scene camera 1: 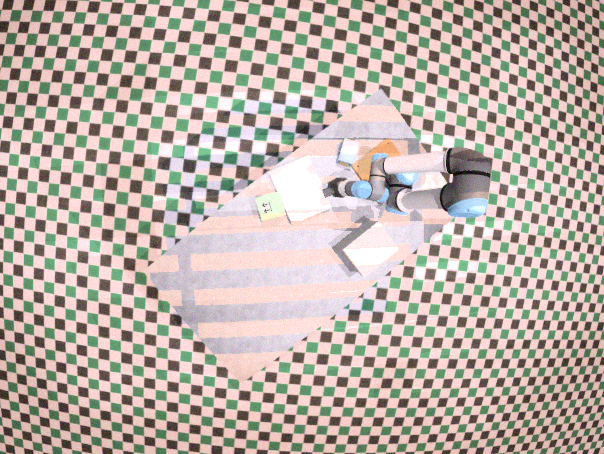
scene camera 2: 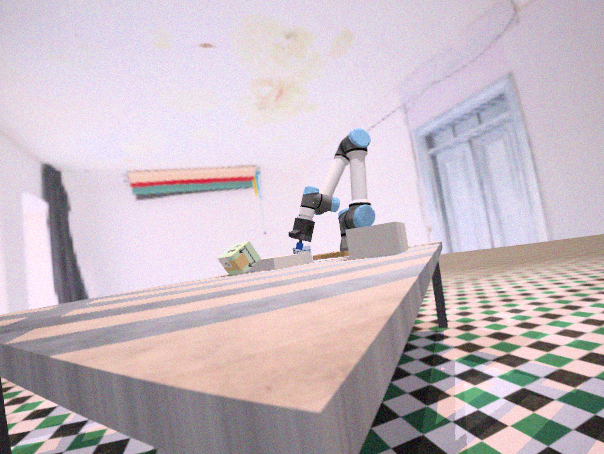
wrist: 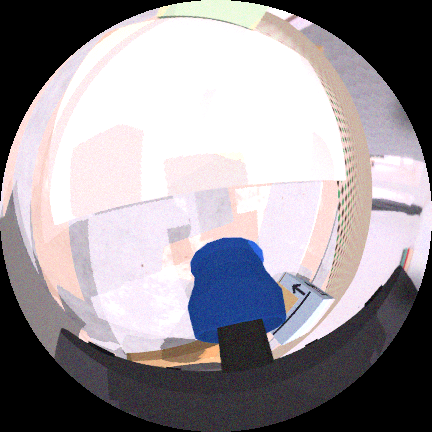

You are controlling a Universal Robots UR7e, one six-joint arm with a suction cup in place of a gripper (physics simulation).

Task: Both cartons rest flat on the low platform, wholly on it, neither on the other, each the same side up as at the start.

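Frame: origin at the arm's base, x ahead, y left, z up, level; metres.
Seen in the pictures: hand at its tool point: (scene camera 2: 298,249) (wrist: 227,267); arm's base at its link origin: (scene camera 1: 388,179).
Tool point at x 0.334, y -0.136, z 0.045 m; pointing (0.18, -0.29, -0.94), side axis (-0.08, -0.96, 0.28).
Note:
Offsets run from my tool point to a thing's top centre.
The green carton {dx +0.336, dy -0.071, dz +0.060 m} (scene camera 1: 270,206) (scene camera 2: 239,258) (wrist: 215,12) is beside the left side of the low white platform {dx +0.148, dy -0.070, dz -0.021 m} (scene camera 1: 300,187) (scene camera 2: 285,261) (wrist: 200,100). It looks tilted in scene camera 2; whether it touches the platform is unclear. The light blue carton {dx -0.188, dy -0.116, dz +0.014 m} (scene camera 1: 348,151) (wrist: 299,322) stands on the table, off the platform, beside the orange board. In scene camera 2 the blue carton is partly hidden behind the cup. My suction gripper (scene camera 1: 325,191) (scene camera 2: 299,246) (wrist: 227,245) is off and holds nothing. Its blue cup hangs low near the platform's right edge, between the platform and the arm's base.
An orange board (scene camera 1: 387,147) (scene camera 2: 331,255) (wrist: 150,357) lies by the arm's base, beside the blue carton. A tall grey box {dx -0.014, dy +0.409, dz +0.051 m} (scene camera 1: 370,250) (scene camera 2: 375,241) (wrist: 17,280) stands on the table on the other side of the arm, higher than the platform.

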